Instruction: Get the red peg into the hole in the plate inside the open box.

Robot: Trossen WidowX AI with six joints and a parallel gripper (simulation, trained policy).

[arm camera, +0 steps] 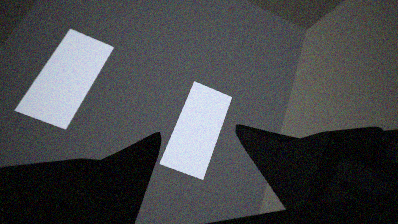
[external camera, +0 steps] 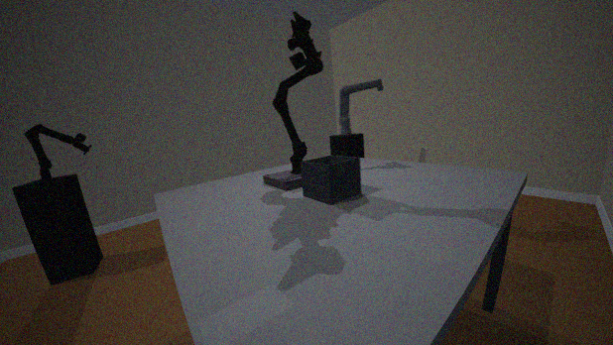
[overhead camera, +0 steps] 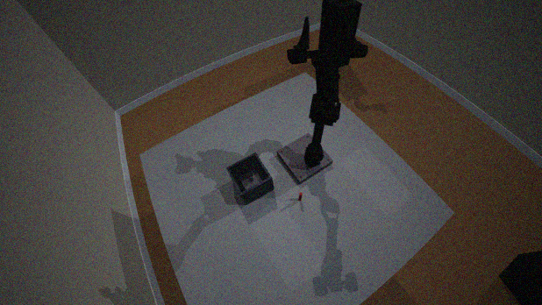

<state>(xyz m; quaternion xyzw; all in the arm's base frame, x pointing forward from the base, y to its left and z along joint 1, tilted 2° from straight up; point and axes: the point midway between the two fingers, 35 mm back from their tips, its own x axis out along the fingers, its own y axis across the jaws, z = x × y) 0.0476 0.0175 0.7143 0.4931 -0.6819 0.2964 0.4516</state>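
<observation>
The red peg lies 10 cm ahead of my gripper tip, 12 cm to the left of it and 74 cm below it. From my gripper tip the other things lie so: pale plate (27 cm ahead, 6 cm to the right, 74 cm below).
</observation>
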